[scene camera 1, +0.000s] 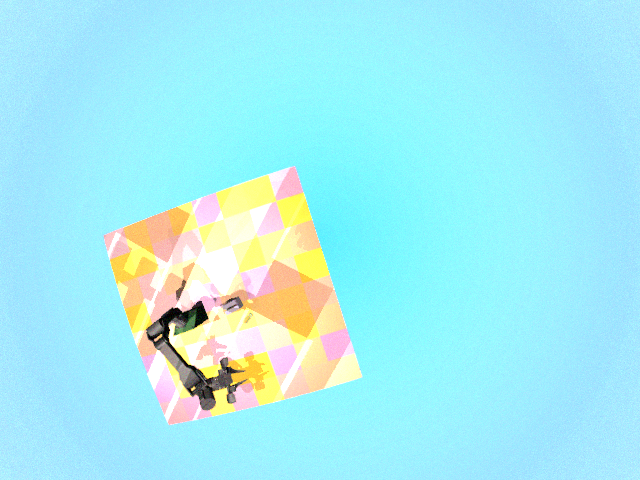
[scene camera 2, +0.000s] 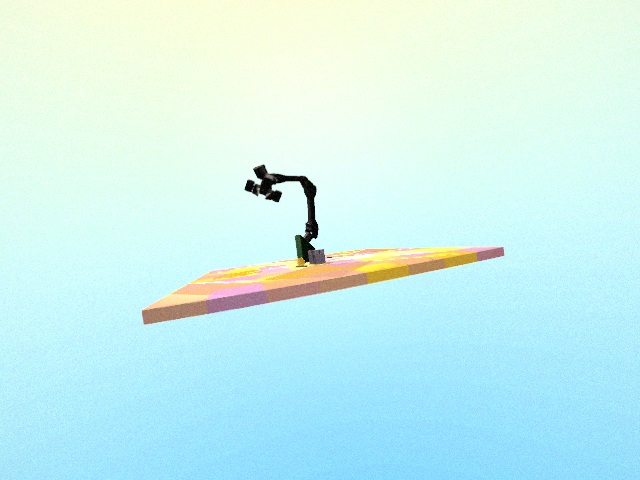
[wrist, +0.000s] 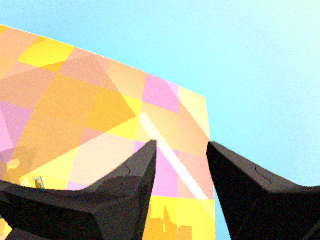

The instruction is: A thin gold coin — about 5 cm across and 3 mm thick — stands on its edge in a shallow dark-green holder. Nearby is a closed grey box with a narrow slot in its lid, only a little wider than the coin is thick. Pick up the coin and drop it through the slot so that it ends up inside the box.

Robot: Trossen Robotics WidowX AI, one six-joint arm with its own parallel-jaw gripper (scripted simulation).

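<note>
My gripper (scene camera 1: 247, 374), visible. Gripper again (wrist: 182, 146).
</note>
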